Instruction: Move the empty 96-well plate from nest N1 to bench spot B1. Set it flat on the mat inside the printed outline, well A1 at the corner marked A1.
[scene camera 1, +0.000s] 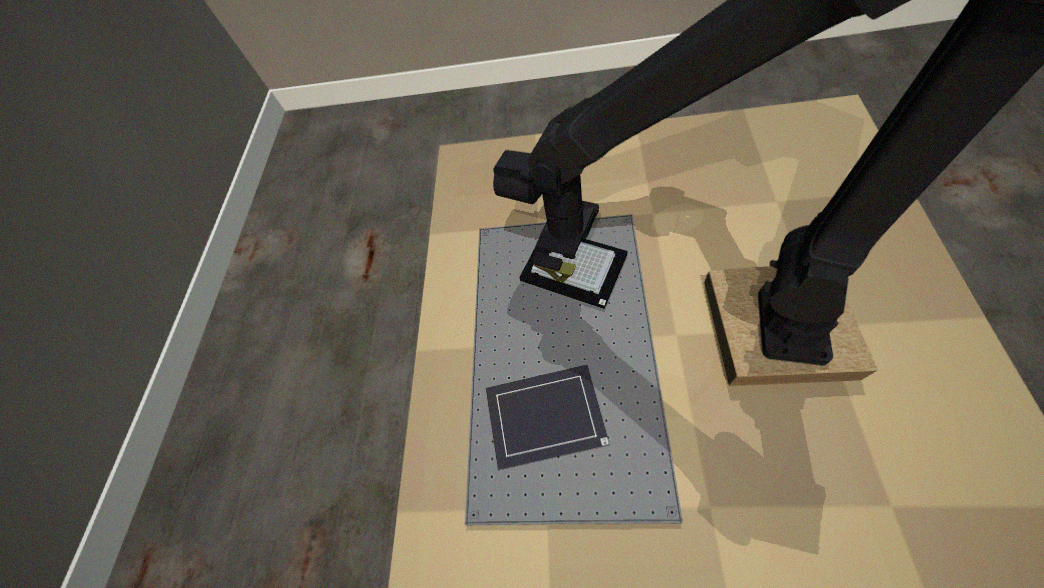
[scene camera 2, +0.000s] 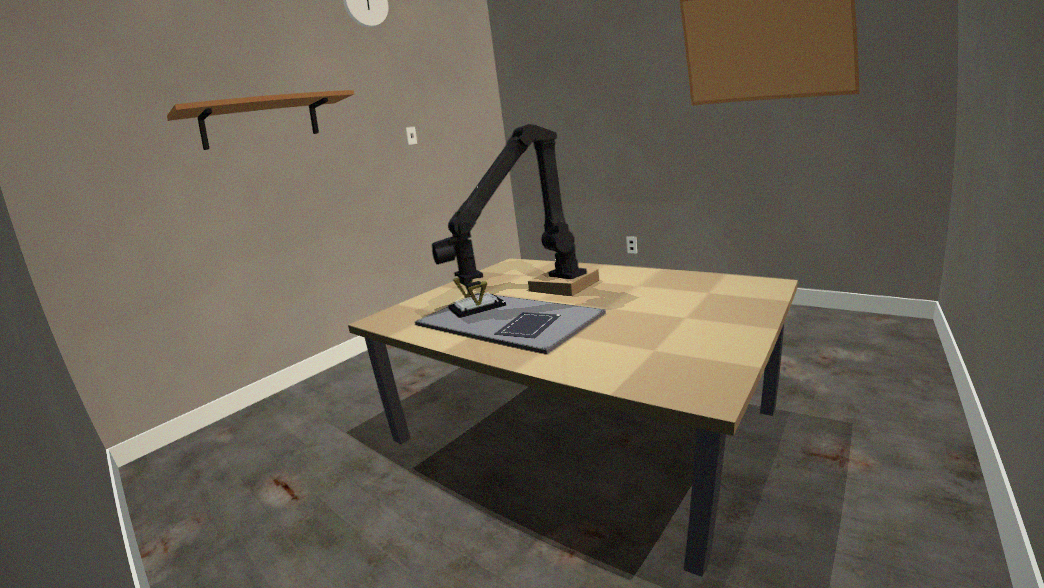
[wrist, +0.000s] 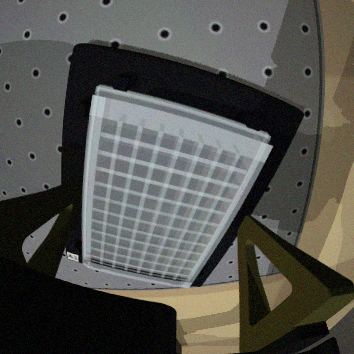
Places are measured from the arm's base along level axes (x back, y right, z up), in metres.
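Where they show: gripper, fingertip midpoint: (scene camera 1: 569, 258) (scene camera 2: 473, 301) (wrist: 163, 207); arm's base at its link origin: (scene camera 1: 791, 325) (scene camera 2: 567, 274).
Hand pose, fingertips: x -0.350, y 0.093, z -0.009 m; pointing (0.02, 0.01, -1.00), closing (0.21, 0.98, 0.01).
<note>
Things, the pixels of their centre, and the offset from my fingertips. "spot": a spot on its surface instead. Level surfaces: height alone.
- clear 96-well plate at the middle of its body: (wrist: 154, 215) (scene camera 1: 573, 261) (scene camera 2: 475, 301) dx +0.007, dy -0.006, dz -0.001 m
- black nest N1 at the middle of its body: (wrist: 155, 206) (scene camera 1: 573, 264) (scene camera 2: 476, 303) dx +0.007, dy -0.006, dz -0.009 m
- nest's A1 label at a spot on its surface: (wrist: 72, 256) (scene camera 1: 602, 302) spot: dx +0.067, dy -0.077, dz -0.008 m
- B1 at the middle of its body: (scene camera 1: 544, 415) (scene camera 2: 528, 324) dx -0.001, dy -0.278, dz -0.019 m
- checkered table at its surface level: dz -0.033 m
The clear 96-well plate (scene camera 1: 597, 267) (wrist: 170, 190) sits in the black nest N1 (scene camera 1: 566, 292) (wrist: 190, 92) at the far end of the grey board. The nest's A1 label (scene camera 1: 601, 301) (wrist: 72, 256) is at one corner. My gripper (scene camera 1: 561, 271) (scene camera 2: 472, 295) (wrist: 163, 207) is open, pointing down over the plate, with one finger by each long side in the wrist view. Nothing is held. Whether the fingertips touch the plate cannot be told. The dark mat of B1 (scene camera 1: 547, 416) (scene camera 2: 528, 324) bears a white outline; its A1 label (scene camera 1: 604, 441) is at the near right corner.
The perforated grey board (scene camera 1: 569, 504) (scene camera 2: 452, 321) lies on the checkered table (scene camera 1: 949, 409) (scene camera 2: 679, 365). The arm's wooden base block (scene camera 1: 737, 350) (scene camera 2: 549, 287) stands to the right of the board in the first scene view. A wall shelf (scene camera 2: 263, 103) hangs beyond the table.
</note>
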